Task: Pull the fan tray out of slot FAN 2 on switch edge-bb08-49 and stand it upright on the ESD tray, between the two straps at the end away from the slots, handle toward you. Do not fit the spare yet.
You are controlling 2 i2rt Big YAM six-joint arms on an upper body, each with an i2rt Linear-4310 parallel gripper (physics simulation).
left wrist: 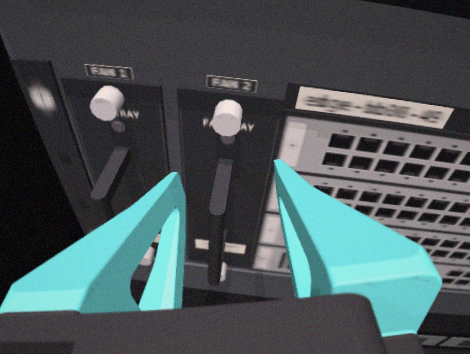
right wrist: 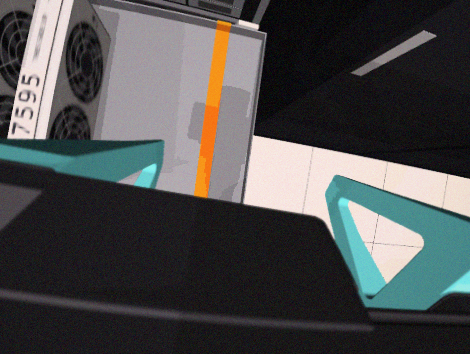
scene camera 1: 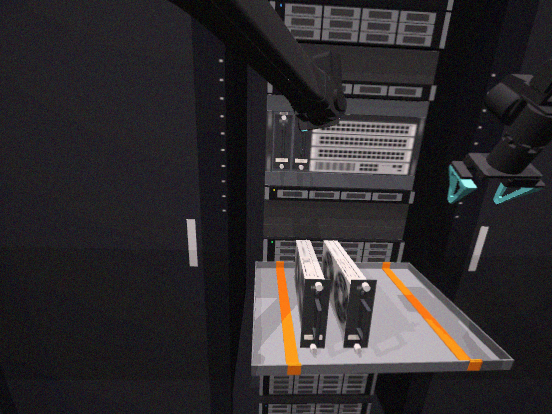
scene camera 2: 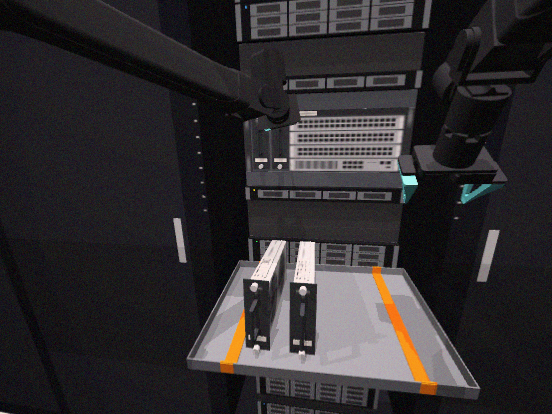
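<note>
The FAN 2 fan tray sits in its slot on the switch, under its white top knob. Its dark handle stands out from the face. My left gripper is partly open and empty, its fingertips on either side of the handle in the wrist view. Contact cannot be told; the arm hides it in the scene views. My right gripper is wide open and empty, above the right side of the ESD tray. Orange straps cross that tray.
Two fan units stand upright side by side on the ESD tray, left of its middle, handles toward the camera. The FAN 1 tray is left of FAN 2. The port modules lie right of FAN 2.
</note>
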